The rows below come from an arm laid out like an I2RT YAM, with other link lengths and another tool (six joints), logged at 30 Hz.
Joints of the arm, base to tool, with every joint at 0 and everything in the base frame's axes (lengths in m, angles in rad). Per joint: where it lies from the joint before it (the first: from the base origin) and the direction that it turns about. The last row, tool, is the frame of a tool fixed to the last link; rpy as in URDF.
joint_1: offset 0 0 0.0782 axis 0 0 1
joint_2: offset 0.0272 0.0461 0.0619 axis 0 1 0
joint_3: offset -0.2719 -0.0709 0 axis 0 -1 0
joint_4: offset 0.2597 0.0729 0.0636 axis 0 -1 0
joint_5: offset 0.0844 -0.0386 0.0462 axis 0 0 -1
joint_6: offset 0.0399 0 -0.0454 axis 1 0 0
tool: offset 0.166 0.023 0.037 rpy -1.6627 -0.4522 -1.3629
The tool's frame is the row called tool.
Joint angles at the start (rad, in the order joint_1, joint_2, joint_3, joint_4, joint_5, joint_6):
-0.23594 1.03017 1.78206 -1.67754 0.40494 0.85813
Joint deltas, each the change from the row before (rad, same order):
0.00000 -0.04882 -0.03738 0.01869 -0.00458 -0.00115
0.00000 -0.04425 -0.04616 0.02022 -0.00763 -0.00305
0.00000 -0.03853 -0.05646 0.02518 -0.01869 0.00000
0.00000 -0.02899 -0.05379 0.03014 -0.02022 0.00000
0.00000 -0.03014 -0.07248 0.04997 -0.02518 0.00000
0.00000 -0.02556 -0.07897 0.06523 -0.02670 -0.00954
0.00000 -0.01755 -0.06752 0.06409 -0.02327 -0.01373
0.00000 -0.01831 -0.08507 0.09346 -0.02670 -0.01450
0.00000 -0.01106 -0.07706 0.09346 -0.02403 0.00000
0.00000 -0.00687 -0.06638 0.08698 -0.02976 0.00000
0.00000 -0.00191 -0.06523 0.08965 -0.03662 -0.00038
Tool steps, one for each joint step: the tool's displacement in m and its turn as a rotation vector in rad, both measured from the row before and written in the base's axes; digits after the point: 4 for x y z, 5 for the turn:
-0.0075 0.0027 0.0002 -0.00405 -0.02955 0.00364
-0.0051 0.0028 -0.0040 0.00001 -0.01762 0.00700
-0.0011 0.0038 -0.0088 0.01224 -0.01040 0.01200
0.0023 0.0034 -0.0089 0.01374 -0.00880 0.01308
0.0066 0.0033 -0.0120 0.01678 -0.01188 0.01641
0.0106 0.0031 -0.0127 0.01164 -0.01191 0.02442
0.0112 0.0025 -0.0104 0.00588 -0.01189 0.02534
0.0161 0.0021 -0.0115 0.00428 -0.02458 0.02847
0.0158 0.0011 -0.0102 0.01019 -0.03069 0.01690
0.0150 0.0025 -0.0087 0.01358 -0.03152 0.02151
0.0159 0.0038 -0.0093 0.01750 -0.03122 0.02739

